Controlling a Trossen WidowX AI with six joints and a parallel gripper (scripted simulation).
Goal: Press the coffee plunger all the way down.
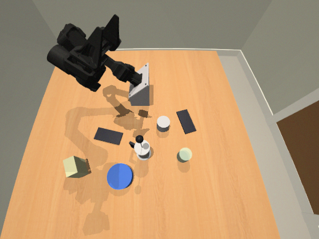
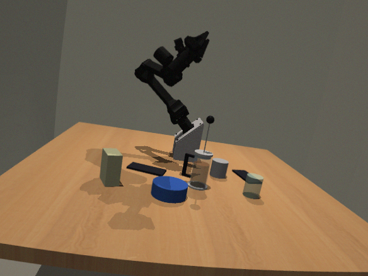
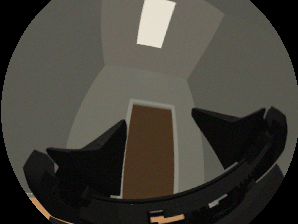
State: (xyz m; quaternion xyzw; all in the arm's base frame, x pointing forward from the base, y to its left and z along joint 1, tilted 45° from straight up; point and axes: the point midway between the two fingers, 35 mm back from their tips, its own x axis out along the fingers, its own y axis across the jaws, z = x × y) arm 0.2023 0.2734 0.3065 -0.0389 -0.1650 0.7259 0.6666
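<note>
Now: gripper tip 15 cm short of the glass coffee press, 3 cm to the right of it and 44 cm above it. The rest, counted from my gripper tip: cream block (25 cm ahead, 27 cm to the right, 52 cm below).
</note>
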